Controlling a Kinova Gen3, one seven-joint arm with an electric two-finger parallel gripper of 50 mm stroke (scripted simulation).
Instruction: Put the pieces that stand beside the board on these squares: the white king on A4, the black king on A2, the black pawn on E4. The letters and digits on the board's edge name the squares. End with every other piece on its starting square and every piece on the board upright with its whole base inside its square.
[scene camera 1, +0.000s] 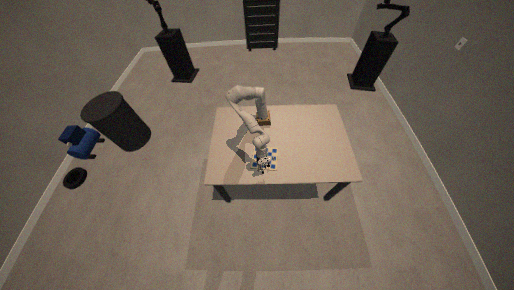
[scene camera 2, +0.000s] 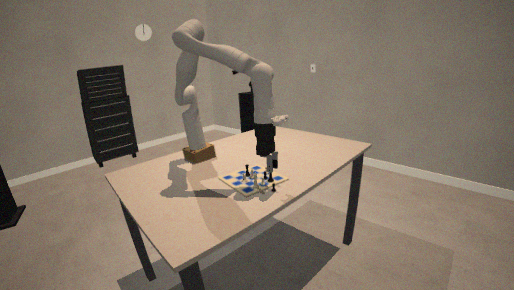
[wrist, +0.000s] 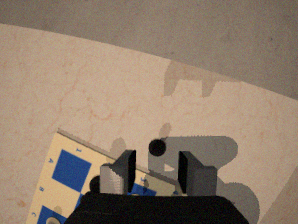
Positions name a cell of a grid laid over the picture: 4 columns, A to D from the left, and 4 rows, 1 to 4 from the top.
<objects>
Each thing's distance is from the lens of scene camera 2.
my gripper (scene camera 2: C3): 0.91 m
blue-and-cream chessboard (scene camera 2: B3): 1.03 m
</objects>
